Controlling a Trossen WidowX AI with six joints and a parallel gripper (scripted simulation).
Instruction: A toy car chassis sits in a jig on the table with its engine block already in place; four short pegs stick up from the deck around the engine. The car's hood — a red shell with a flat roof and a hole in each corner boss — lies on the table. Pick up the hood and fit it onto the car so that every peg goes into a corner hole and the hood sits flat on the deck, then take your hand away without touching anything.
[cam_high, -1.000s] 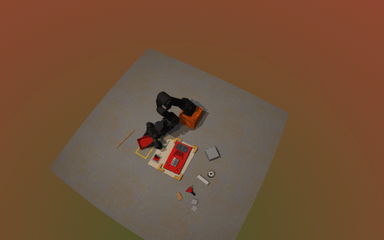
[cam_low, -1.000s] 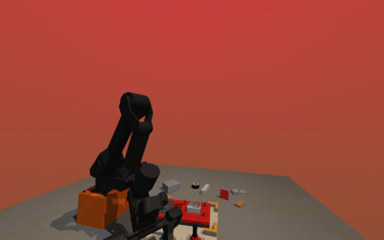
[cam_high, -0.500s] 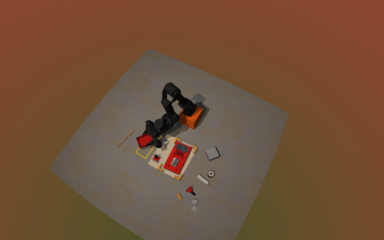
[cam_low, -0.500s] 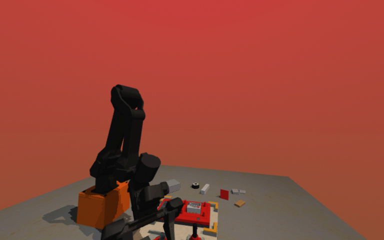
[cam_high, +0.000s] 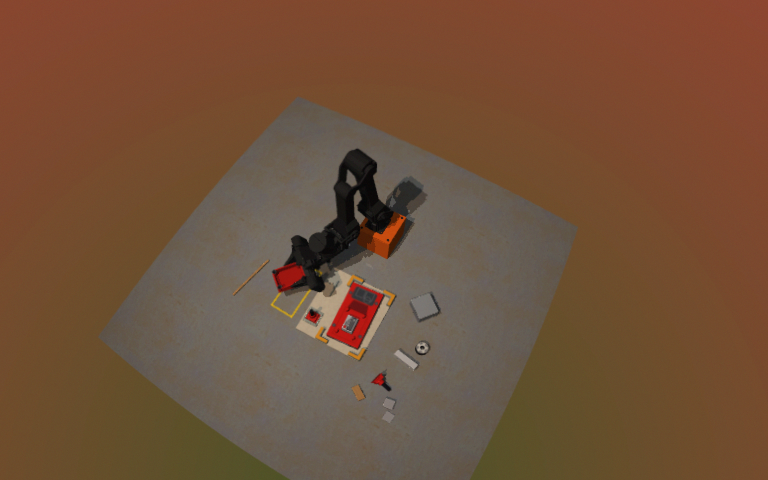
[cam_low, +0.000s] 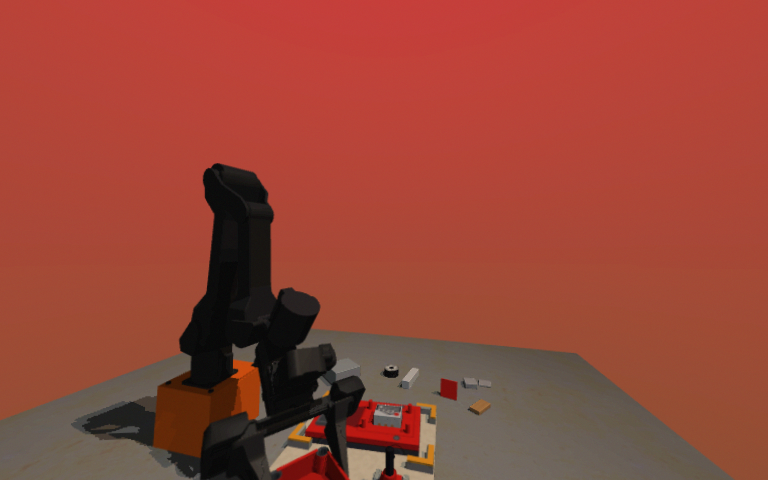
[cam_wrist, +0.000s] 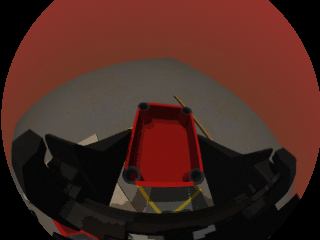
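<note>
Now: the red hood 1 cm below my gripper tip. Round my gripper tip: thin wooden stick: 14 cm to the right, 8 cm below, 4 cm ahead; tan tile: 37 cm to the left, 19 cm ahead, 8 cm below; grey engine block: 24 cm to the left, 6 cm below, 1 cm ahead.
</note>
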